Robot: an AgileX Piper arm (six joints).
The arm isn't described. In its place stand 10 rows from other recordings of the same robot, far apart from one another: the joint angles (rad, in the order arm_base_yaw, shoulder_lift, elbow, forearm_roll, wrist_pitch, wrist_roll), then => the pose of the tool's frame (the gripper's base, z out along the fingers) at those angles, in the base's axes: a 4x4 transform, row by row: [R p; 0 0 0 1], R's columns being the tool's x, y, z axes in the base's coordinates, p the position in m.
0.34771 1.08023 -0.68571 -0.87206 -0.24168 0.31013 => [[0.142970, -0.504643, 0.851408, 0.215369], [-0.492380, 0.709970, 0.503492, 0.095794], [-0.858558, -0.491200, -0.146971, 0.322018], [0, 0, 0, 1]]
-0.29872 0.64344 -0.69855 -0.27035 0.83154 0.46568 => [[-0.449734, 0.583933, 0.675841, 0.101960], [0.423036, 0.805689, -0.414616, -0.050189], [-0.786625, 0.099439, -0.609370, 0.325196], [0, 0, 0, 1]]
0.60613 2.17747 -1.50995 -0.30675 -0.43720 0.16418 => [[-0.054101, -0.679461, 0.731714, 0.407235], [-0.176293, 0.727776, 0.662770, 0.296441], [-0.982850, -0.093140, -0.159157, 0.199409], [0, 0, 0, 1]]
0.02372 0.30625 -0.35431 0.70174 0.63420 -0.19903 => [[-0.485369, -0.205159, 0.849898, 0.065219], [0.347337, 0.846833, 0.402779, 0.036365], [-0.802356, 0.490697, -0.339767, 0.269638], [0, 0, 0, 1]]
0.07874 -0.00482 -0.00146 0.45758 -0.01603 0.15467 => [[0.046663, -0.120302, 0.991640, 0.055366], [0.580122, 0.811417, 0.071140, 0.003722], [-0.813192, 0.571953, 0.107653, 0.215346], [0, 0, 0, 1]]
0.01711 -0.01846 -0.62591 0.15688 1.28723 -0.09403 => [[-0.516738, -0.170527, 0.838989, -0.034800], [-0.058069, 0.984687, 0.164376, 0.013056], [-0.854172, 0.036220, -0.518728, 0.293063], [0, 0, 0, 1]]
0.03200 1.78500 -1.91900 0.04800 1.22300 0.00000 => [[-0.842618, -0.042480, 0.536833, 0.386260], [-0.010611, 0.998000, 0.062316, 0.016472], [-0.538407, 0.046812, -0.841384, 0.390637], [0, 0, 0, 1]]
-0.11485 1.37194 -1.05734 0.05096 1.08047 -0.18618 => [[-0.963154, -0.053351, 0.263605, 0.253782], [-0.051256, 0.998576, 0.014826, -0.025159], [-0.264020, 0.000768, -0.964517, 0.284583], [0, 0, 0, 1]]
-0.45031 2.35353 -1.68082 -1.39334 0.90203 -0.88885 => [[-0.252272, -0.965782, 0.060198, 0.408517], [-0.457518, 0.064229, -0.886877, -0.275550], [0.852664, -0.251276, -0.458066, 0.134055], [0, 0, 0, 1]]
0.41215 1.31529 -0.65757 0.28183 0.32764 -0.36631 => [[-0.661834, -0.518612, 0.541310, 0.222341], [-0.396514, 0.854984, 0.334335, 0.106094], [-0.636202, 0.006637, -0.771494, 0.218868], [0, 0, 0, 1]]
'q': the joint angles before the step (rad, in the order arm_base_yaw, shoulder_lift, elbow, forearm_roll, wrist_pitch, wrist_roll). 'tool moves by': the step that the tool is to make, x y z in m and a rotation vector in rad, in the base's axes. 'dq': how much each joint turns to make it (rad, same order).
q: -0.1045, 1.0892, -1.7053, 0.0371, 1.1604, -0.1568
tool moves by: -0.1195, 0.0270, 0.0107, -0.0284, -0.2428, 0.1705
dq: 0.0005, -0.3299, 0.0995, 0.1737, 0.0001, -0.1297
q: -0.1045, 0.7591, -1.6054, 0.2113, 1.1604, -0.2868
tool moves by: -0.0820, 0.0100, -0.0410, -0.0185, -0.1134, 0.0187
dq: 0.0012, -0.3075, 0.1948, 0.0176, 0.0013, -0.0166
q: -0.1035, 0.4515, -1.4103, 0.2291, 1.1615, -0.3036
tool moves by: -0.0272, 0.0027, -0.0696, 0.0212, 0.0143, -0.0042
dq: -0.0003, -0.2588, 0.2821, -0.0007, -0.0109, 0.0183
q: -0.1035, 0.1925, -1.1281, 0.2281, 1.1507, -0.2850
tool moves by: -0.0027, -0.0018, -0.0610, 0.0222, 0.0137, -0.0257
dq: 0.0001, -0.1974, 0.2423, -0.0220, -0.0351, 0.0269
